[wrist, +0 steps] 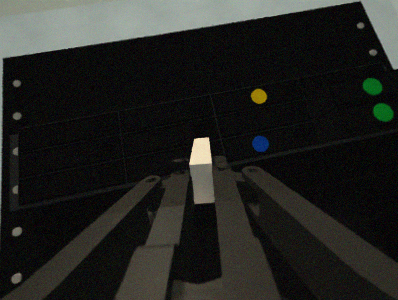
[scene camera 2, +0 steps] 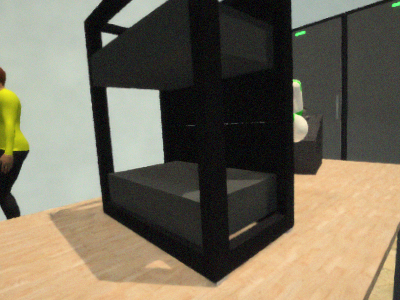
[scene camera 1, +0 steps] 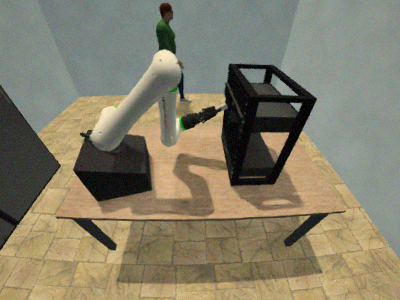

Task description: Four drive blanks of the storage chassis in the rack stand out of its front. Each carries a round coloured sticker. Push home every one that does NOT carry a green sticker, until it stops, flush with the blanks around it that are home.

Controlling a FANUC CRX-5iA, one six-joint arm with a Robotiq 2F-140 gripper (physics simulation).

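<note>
The storage chassis sits in the black rack, its dark front facing the arm. In the wrist view, a yellow sticker is above a blue sticker, right of centre. Their blanks look level with the blanks to their left, though the dark front makes depth hard to judge. Two green stickers, an upper one and a lower one, are at the far right on blanks that stand out. My gripper is shut and empty, its pale tip in front of the chassis, left of the blue sticker. Contact cannot be told.
The arm's dark pedestal stands on the wooden table. A dark unit lies low in the rack. A person stands beyond the table. Tall dark cabinets stand behind the arm.
</note>
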